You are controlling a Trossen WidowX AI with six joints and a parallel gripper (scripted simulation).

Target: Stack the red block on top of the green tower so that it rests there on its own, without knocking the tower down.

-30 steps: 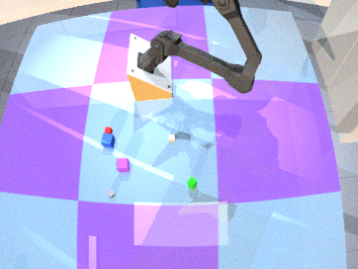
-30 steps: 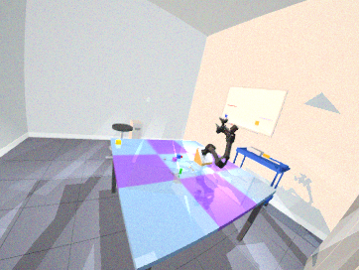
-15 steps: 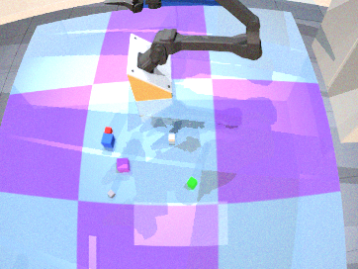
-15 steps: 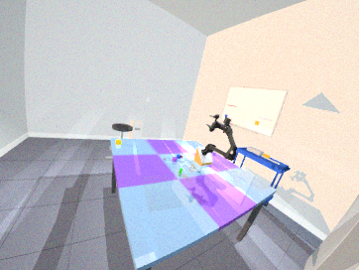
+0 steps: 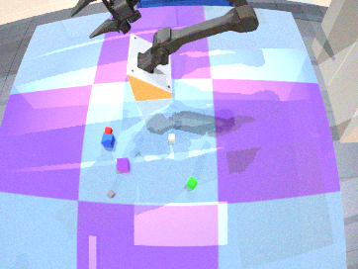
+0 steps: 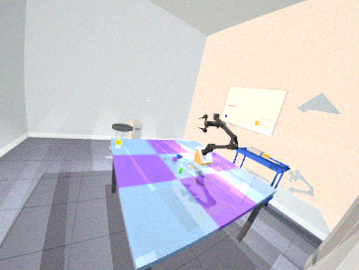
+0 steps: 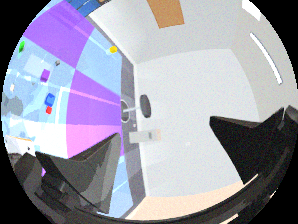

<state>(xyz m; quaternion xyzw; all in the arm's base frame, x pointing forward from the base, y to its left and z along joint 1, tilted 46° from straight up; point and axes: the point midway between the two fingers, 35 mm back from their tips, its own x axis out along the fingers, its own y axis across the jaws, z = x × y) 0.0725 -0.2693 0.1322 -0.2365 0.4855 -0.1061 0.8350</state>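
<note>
Right now my gripper tip is 10 cm short of the red block, 1 cm to the left of it and 39 cm above it. The rest, counted from my gripper tip: blue block 13 cm ahead, 1 cm to the right, 38 cm below; then magenta block 21 cm ahead, 5 cm to the left, 38 cm below; then small pale piece 13 cm ahead, 19 cm to the left, 39 cm below.
</note>
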